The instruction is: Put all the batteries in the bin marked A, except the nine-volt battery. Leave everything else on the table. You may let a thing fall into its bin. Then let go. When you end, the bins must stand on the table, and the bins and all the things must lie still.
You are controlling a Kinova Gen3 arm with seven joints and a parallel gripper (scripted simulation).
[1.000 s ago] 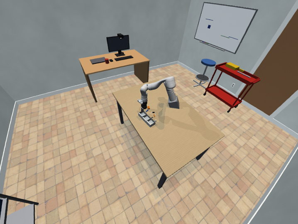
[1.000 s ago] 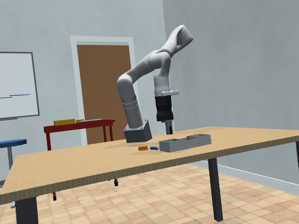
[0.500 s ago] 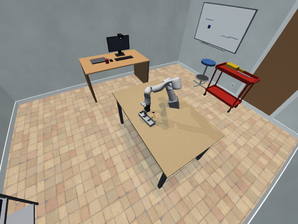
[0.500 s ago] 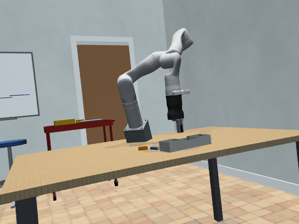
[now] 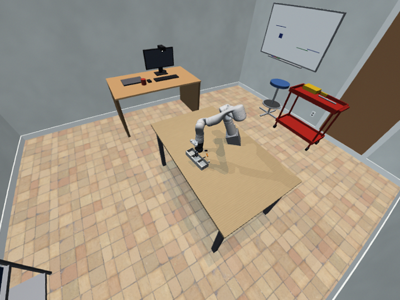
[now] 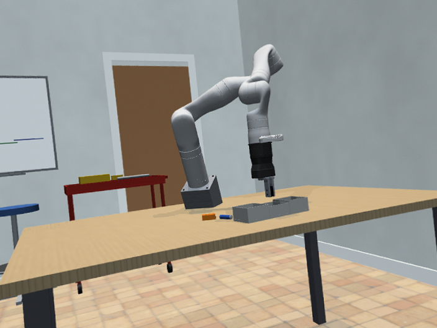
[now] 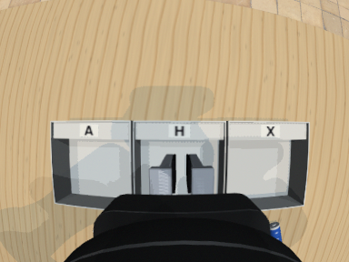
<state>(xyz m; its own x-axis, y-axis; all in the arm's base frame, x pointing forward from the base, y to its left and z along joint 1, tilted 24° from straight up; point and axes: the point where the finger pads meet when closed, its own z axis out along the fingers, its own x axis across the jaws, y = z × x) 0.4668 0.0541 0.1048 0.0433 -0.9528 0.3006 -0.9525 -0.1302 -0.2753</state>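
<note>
My hand is 6 cm above the bin row. Also, from my hand: white die 9 cm behind, 9 cm to the left, 7 cm below; black bolt 8 cm behind, 2 cm to the left, 8 cm below; orange cylindrical battery 13 cm behind, 1 cm to the left, 8 cm below.
</note>
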